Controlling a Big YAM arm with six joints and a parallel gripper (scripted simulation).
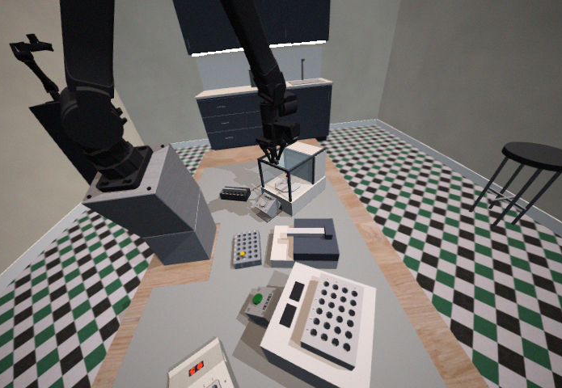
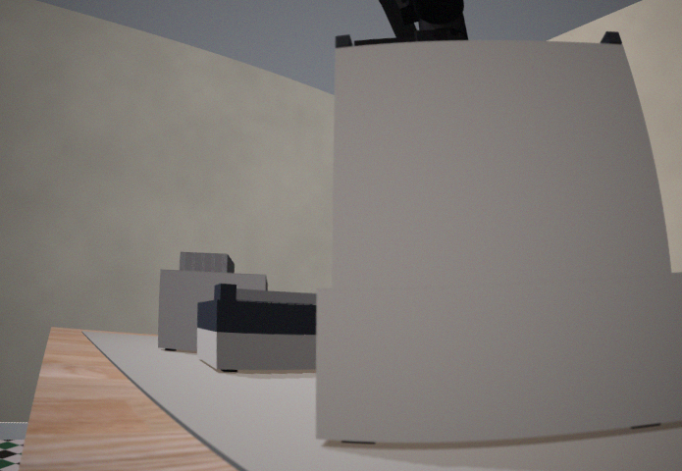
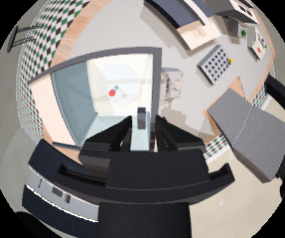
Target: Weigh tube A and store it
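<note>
The balance door lies 2 cm ahead of my hand, 2 cm to the left of it and 1 cm below it. Round my hand: magnet block 20 cm behind, 10 cm to the left, 20 cm below; then spectrophotometer 7 cm ahead, 24 cm to the right, 16 cm below; then tube rack 13 cm behind, 22 cm to the right, 21 cm below.
</note>
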